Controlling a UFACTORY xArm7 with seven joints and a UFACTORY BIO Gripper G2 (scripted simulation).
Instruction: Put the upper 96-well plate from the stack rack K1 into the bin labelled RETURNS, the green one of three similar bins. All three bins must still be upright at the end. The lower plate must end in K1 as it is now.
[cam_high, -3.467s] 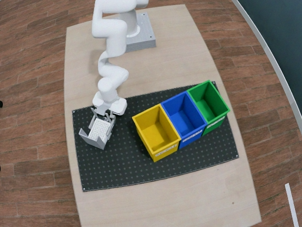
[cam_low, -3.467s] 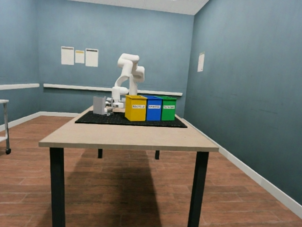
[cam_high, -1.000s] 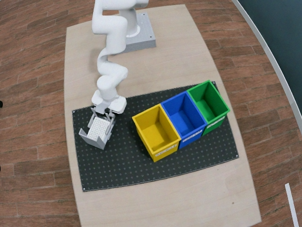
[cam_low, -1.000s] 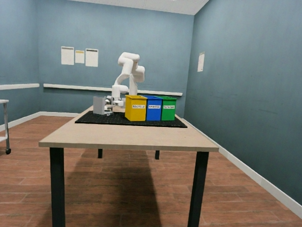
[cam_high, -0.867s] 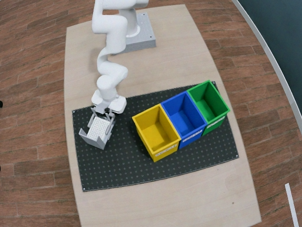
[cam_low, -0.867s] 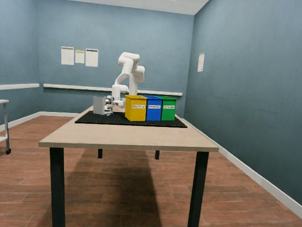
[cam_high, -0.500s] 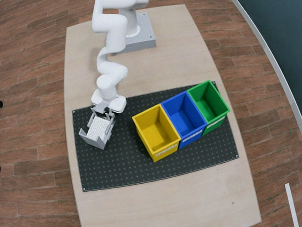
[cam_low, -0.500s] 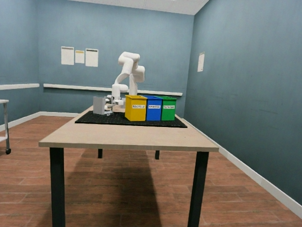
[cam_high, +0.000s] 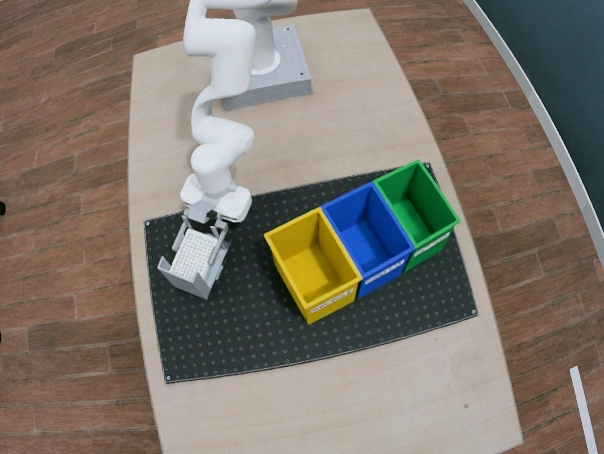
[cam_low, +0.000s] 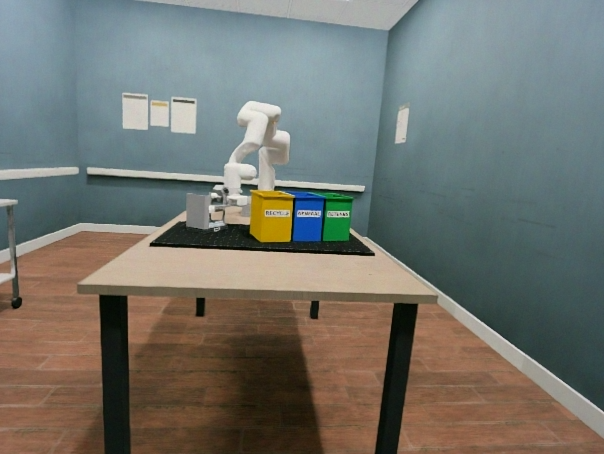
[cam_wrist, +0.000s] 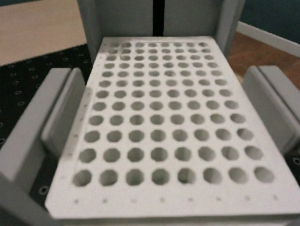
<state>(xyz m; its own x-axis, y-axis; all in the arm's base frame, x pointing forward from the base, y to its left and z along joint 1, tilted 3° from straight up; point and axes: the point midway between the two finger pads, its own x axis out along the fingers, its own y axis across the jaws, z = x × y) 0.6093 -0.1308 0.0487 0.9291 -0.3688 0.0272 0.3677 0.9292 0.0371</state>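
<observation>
Right now my hand is 6 cm past the green returns bin, 50 cm to the right of it and 1 cm above it. From my hand the other things lie so: yellow bin (6 cm ahead, 27 cm to the left, 1 cm below); blue bin (39 cm to the left, 1 cm below).
</observation>
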